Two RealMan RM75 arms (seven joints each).
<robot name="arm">
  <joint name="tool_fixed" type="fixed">
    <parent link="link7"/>
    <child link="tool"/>
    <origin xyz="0 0 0"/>
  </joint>
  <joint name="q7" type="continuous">
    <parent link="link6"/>
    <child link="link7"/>
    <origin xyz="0 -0.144 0" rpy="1.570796 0 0"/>
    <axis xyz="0 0 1"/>
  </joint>
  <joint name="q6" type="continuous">
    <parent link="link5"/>
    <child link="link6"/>
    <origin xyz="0 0 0" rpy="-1.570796 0 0"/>
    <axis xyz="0 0 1"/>
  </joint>
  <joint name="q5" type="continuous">
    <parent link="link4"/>
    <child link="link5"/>
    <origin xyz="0 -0.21 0" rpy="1.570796 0 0"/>
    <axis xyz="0 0 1"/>
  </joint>
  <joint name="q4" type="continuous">
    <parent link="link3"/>
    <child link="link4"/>
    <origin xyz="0 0 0" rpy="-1.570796 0 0"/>
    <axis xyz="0 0 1"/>
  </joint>
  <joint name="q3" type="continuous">
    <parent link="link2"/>
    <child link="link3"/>
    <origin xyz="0 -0.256 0" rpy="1.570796 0 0"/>
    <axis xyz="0 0 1"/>
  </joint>
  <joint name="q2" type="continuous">
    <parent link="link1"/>
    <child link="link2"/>
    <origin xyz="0 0 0" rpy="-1.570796 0 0"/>
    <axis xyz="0 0 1"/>
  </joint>
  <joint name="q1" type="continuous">
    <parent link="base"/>
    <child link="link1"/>
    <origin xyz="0 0 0.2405"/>
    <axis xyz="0 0 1"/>
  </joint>
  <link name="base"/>
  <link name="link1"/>
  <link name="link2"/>
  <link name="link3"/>
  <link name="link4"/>
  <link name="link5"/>
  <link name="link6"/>
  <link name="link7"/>
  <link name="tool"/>
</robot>
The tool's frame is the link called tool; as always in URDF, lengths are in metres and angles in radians. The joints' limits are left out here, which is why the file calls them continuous.
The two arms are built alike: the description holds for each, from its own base.
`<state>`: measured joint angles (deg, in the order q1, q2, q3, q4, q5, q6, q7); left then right.
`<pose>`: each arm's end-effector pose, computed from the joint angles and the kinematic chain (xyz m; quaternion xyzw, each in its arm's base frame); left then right.
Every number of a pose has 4 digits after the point. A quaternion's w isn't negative.
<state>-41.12 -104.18 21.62 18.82 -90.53 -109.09 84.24 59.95 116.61 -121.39 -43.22 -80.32 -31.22 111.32</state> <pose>-0.2031 0.3715 0.1399 -0.7889 -0.2281 -0.5667 0.0675 0.0355 0.3893 -0.1457 -0.9842 0.0603 0.0951 0.1365</pose>
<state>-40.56 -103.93 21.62 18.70 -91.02 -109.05 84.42 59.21 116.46 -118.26 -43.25 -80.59 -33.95 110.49</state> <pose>-0.2068 0.3700 0.1424 -0.7866 -0.2291 -0.5687 0.0739 0.0360 0.3920 -0.1388 -0.9836 0.0699 0.1044 0.1290</pose>
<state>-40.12 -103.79 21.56 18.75 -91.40 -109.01 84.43 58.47 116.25 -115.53 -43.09 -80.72 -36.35 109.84</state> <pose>-0.2096 0.3689 0.1445 -0.7845 -0.2300 -0.5704 0.0788 0.0385 0.3949 -0.1320 -0.9827 0.0809 0.1122 0.1234</pose>
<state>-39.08 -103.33 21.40 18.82 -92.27 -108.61 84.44 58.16 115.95 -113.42 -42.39 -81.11 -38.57 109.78</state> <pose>-0.2167 0.3668 0.1502 -0.7796 -0.2336 -0.5735 0.0932 0.0428 0.3981 -0.1263 -0.9822 0.0921 0.1132 0.1184</pose>
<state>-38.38 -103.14 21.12 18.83 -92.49 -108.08 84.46 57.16 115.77 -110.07 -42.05 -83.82 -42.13 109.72</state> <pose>-0.2220 0.3657 0.1528 -0.7762 -0.2388 -0.5743 0.1037 0.0516 0.4000 -0.1192 -0.9832 0.0981 0.1071 0.1106</pose>
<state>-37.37 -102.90 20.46 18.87 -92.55 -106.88 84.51 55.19 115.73 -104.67 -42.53 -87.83 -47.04 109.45</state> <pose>-0.2305 0.3648 0.1563 -0.7703 -0.2487 -0.5744 0.1223 0.0626 0.4014 -0.1080 -0.9834 0.1067 0.1061 0.1013</pose>
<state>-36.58 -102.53 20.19 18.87 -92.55 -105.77 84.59 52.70 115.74 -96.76 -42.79 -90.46 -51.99 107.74</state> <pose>-0.2375 0.3643 0.1596 -0.7670 -0.2569 -0.5716 0.1378 0.0747 0.4074 -0.0891 -0.9785 0.1261 0.1270 0.1024</pose>
